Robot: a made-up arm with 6 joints. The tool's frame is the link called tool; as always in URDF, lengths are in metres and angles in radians. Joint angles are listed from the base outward.
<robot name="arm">
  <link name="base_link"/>
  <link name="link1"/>
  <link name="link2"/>
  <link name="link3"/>
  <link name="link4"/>
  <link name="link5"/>
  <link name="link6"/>
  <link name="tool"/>
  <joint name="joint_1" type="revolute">
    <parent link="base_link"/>
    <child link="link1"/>
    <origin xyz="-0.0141 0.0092 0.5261"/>
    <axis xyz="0 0 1"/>
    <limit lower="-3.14" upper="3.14"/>
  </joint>
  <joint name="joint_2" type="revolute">
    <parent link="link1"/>
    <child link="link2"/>
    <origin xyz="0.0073 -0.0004 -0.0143"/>
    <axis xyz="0 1 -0.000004"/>
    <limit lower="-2.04" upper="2"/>
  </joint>
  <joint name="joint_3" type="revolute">
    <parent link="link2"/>
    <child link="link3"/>
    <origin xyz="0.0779 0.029 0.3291"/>
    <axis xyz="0 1 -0.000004"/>
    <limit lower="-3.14" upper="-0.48"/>
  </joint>
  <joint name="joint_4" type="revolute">
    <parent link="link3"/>
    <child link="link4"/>
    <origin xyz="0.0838 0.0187 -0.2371"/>
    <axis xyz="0 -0.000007 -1"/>
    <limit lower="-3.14" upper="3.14"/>
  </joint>
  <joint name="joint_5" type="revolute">
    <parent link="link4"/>
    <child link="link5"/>
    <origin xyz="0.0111 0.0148 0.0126"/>
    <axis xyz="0 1 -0.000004"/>
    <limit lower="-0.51" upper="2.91"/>
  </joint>
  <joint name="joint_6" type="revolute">
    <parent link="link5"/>
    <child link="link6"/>
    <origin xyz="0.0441 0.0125 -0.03"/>
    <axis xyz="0 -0.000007 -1"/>
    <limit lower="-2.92" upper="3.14"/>
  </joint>
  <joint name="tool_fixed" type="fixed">
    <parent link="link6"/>
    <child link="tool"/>
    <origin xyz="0.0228 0.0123 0.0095" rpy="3.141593 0 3.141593"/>
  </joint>
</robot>
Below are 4 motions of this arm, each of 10 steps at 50 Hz.
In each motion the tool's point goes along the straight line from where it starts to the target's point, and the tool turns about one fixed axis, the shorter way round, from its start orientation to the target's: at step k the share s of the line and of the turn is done. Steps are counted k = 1, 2, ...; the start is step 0. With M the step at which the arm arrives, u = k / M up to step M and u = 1 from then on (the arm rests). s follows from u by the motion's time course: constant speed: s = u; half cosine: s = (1 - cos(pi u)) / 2; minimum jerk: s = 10 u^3 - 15 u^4 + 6 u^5.
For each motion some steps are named. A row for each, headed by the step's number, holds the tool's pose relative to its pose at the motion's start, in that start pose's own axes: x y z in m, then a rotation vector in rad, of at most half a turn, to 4 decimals.
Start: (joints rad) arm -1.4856 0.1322 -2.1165 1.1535 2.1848 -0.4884
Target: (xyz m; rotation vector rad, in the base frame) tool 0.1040 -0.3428 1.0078 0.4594 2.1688 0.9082
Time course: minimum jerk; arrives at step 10
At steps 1, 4, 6, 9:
1: 0.0000 -0.0004 -0.0001 -0.0004 -0.0003 0.0003
4: 0.0004 -0.0156 -0.0039 -0.0135 -0.0127 0.0118
6: 0.0008 -0.0335 -0.0084 -0.0289 -0.0273 0.0254
9: 0.0011 -0.0487 -0.0122 -0.0420 -0.0397 0.0368

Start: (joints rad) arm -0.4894 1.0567 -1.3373 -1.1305 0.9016 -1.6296
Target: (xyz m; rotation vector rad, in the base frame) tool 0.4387 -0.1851 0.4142 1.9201 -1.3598 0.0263
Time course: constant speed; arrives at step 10
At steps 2, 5, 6, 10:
2: 0.0128 0.0075 -0.0021 0.0110 0.0118 0.0548
5: 0.0320 0.0188 -0.0053 0.0274 0.0295 0.1370
6: 0.0384 0.0225 -0.0064 0.0329 0.0354 0.1644
10: 0.0640 0.0375 -0.0106 0.0549 0.0590 0.2739

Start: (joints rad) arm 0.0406 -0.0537 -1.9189 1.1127 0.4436 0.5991
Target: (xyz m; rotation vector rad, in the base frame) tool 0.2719 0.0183 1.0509 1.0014 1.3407 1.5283
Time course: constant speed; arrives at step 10
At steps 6, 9, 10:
6: -0.0062 -0.0162 0.0079 0.0422 -0.0725 -0.0035
9: -0.0094 -0.0244 0.0118 0.0633 -0.1087 -0.0052
10: -0.0104 -0.0271 0.0131 0.0703 -0.1208 -0.0058

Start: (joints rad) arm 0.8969 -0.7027 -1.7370 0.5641 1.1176 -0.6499
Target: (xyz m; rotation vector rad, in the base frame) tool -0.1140 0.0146 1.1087 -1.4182 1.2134 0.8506
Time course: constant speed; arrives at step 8
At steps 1, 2, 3, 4, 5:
1: 0.0001 0.0000 0.0001 -0.0087 0.0047 0.0024
2: 0.0003 0.0000 0.0002 -0.0174 0.0094 0.0047
3: 0.0004 0.0000 0.0003 -0.0261 0.0141 0.0071
4: 0.0006 0.0000 0.0004 -0.0348 0.0188 0.0095
5: 0.0007 0.0000 0.0006 -0.0435 0.0236 0.0118

